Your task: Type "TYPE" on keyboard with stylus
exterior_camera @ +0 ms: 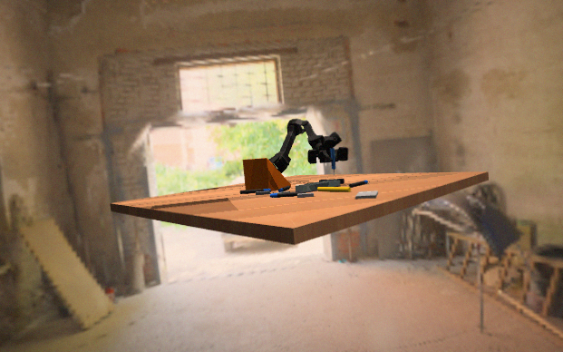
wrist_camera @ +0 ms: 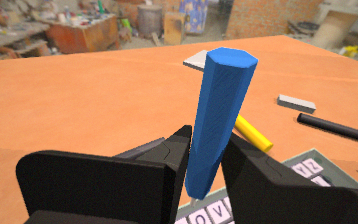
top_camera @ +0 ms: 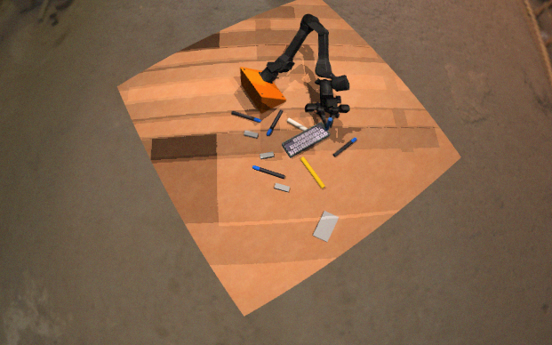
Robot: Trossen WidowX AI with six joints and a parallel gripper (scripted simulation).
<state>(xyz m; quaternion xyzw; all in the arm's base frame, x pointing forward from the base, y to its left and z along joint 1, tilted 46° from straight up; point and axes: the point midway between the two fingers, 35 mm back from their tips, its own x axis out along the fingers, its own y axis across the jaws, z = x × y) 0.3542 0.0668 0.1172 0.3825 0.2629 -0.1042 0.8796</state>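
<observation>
Right now the white cylinder is 110 mm behind my gripper tip, 80 mm to the right of it and 110 mm below it. Round my gripper tip: dark cylinder: 120 mm behind, 80 mm to the left, 100 mm below; yellow stick: 120 mm ahead, 120 mm to the right, 110 mm below; blue stylus: 10 mm behind, 10 mm to the left, 20 mm below.
</observation>
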